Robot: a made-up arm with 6 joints. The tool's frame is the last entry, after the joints. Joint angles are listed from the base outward. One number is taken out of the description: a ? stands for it. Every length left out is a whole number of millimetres.
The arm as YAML. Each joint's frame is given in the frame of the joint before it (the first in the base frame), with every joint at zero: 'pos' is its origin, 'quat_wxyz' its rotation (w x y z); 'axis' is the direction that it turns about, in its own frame. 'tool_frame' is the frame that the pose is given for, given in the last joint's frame.
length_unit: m
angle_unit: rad
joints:
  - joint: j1
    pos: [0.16, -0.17, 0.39]
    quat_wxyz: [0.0, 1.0, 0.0, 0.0]
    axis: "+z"
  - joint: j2
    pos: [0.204, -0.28, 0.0]
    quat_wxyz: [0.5, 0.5, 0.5, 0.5]
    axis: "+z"
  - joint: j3
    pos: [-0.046, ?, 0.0]
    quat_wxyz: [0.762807, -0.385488, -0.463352, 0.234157]
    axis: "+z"
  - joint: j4
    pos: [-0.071, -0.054, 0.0]
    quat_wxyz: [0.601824, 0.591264, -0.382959, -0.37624]
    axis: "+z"
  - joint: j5
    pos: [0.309, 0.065, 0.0]
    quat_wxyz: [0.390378, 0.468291, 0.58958, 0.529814]
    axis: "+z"
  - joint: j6
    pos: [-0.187, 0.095, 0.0]
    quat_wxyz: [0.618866, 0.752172, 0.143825, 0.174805]
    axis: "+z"
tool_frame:
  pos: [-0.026, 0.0, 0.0]
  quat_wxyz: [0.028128, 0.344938, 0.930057, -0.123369]
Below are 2 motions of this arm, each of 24 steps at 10 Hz.
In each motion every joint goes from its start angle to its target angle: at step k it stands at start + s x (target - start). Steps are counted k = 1, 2, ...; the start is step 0. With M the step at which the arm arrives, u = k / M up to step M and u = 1 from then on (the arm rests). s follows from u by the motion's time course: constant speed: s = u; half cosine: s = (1 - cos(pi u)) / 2; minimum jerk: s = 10 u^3 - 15 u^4 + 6 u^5.
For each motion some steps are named. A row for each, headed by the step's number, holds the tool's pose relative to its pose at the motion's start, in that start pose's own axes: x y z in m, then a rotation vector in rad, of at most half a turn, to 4 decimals.
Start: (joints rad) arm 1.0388 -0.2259 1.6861 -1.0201 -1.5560 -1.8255
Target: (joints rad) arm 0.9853 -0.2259 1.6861 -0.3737 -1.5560 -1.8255
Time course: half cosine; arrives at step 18
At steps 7, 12, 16, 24:
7: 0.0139 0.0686 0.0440 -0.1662 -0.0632 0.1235
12: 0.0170 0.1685 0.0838 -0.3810 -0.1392 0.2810
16: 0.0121 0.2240 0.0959 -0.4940 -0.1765 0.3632
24: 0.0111 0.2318 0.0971 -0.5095 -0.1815 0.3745

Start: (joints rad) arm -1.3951 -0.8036 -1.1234 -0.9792 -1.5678 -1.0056
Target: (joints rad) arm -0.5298 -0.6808 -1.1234 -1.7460 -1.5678 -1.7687
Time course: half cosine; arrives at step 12
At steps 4, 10, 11, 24:
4: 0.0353 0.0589 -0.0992 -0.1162 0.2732 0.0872
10: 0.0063 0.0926 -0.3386 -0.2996 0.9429 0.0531
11: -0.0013 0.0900 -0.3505 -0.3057 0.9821 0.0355
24: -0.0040 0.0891 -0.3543 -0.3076 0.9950 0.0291

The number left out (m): 0.069
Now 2 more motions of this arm.
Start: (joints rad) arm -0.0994 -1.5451 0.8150 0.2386 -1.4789 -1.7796
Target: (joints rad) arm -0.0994 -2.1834 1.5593 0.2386 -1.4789 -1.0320
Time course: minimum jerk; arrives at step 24
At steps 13, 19, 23, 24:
13: 0.1056 -0.1057 -0.1857 0.1964 0.3171 -0.3578
19: 0.1062 -0.1508 -0.3313 0.2900 0.5381 -0.6074
23: 0.1010 -0.1562 -0.3579 0.3043 0.5794 -0.6533
24: 0.1010 -0.1563 -0.3582 0.3044 0.5799 -0.6537

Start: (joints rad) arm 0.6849 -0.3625 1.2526 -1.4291 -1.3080 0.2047
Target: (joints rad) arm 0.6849 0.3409 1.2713 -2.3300 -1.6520 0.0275
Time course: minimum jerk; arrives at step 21
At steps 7, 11, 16, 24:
7: -0.0075 0.0177 -0.0208 -0.1169 -0.0266 0.0584
11: -0.0225 0.0434 -0.0540 -0.3114 -0.0872 0.1550
16: -0.0400 0.0660 -0.0895 -0.5301 -0.1758 0.2563
24: -0.0442 0.0706 -0.0983 -0.5857 -0.2012 0.2798

